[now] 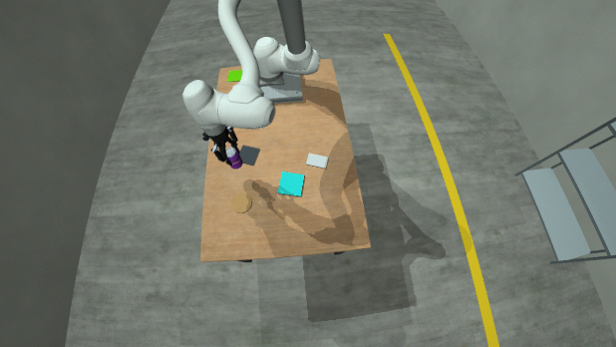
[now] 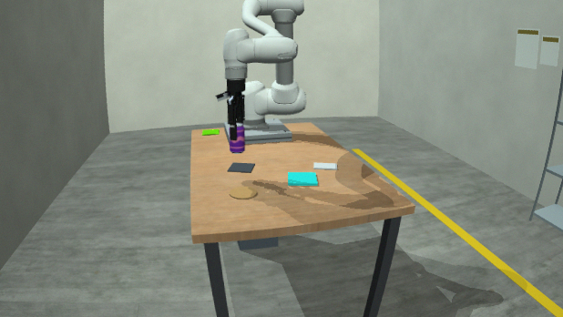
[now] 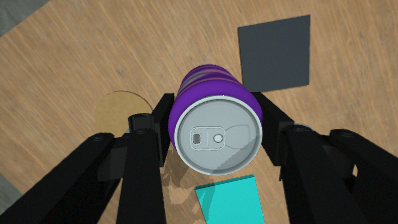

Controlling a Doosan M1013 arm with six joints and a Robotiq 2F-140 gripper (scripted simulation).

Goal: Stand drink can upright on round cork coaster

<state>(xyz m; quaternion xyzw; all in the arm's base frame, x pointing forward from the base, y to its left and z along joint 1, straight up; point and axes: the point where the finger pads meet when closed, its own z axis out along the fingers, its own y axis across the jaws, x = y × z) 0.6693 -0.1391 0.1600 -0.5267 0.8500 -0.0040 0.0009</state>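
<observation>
The round cork coaster lies 160 mm ahead of my hand and 200 mm below it. Round my hand: drink can (30 mm below); then teal block (80 mm ahead, 260 mm to the left, 200 mm below); then dark grey square coaster (110 mm behind, 20 mm to the left, 200 mm below).
</observation>
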